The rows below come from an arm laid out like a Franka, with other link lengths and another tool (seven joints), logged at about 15 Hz.
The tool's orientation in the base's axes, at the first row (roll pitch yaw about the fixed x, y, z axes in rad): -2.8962, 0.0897, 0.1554
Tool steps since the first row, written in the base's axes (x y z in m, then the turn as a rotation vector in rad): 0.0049, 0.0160, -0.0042, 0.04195, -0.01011, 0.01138; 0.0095, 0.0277, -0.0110, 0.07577, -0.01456, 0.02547; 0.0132, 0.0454, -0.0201, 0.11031, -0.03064, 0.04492; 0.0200, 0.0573, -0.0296, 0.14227, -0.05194, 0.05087
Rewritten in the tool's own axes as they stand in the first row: 0.0077, -0.0137, 0.0071, 0.03870, 0.01237, -0.01846; 0.0146, -0.0228, 0.0157, 0.07003, 0.01759, -0.03726; 0.0218, -0.0371, 0.0281, 0.09980, 0.03279, -0.06396; 0.0312, -0.0454, 0.0391, 0.12743, 0.05594, -0.07848
